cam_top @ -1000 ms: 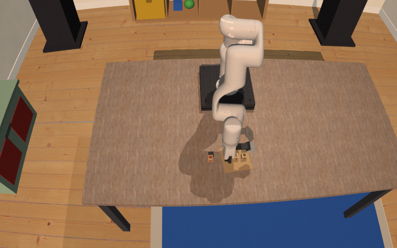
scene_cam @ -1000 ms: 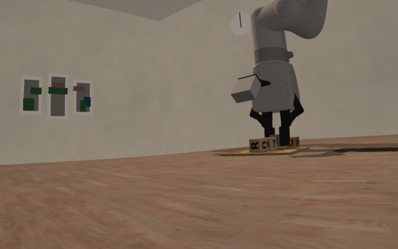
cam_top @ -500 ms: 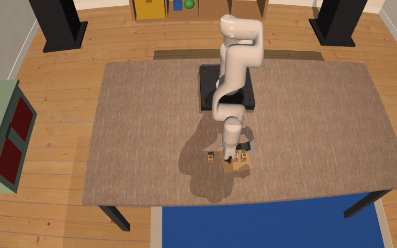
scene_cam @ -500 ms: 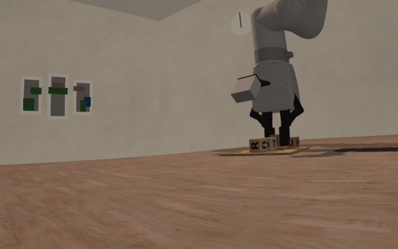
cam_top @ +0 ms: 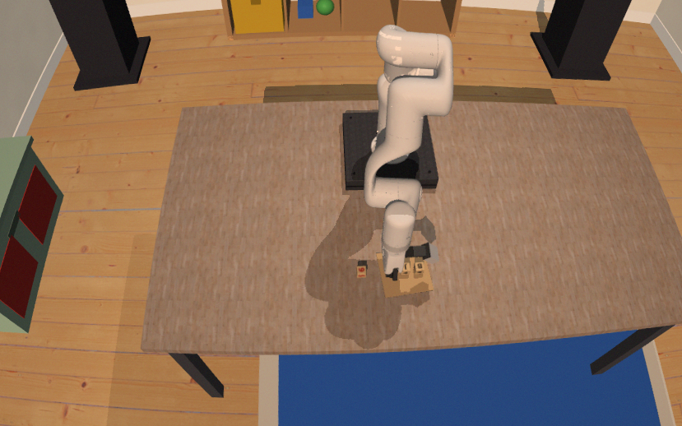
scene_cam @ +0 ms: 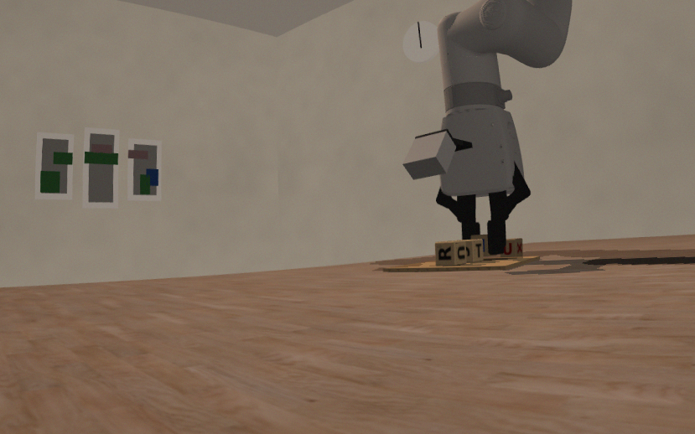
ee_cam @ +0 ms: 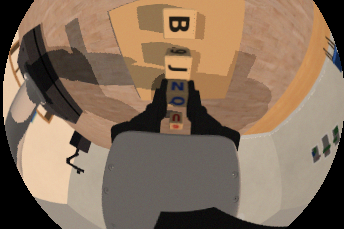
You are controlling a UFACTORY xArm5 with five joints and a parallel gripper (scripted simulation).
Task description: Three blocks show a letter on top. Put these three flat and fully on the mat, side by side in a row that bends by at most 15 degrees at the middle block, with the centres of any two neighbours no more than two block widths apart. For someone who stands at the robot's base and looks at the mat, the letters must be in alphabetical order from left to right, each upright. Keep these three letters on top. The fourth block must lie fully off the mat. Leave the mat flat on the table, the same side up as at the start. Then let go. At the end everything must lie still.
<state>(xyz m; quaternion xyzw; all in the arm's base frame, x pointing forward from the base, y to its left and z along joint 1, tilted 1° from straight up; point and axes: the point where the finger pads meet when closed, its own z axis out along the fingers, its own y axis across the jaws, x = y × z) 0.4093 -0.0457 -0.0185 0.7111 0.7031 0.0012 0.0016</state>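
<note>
Now: hand 4 cm to the right of the tan mat and 3 cm above it. The rest, counted from my hand: letter block: 8 cm to the right, 2 cm below.
</note>
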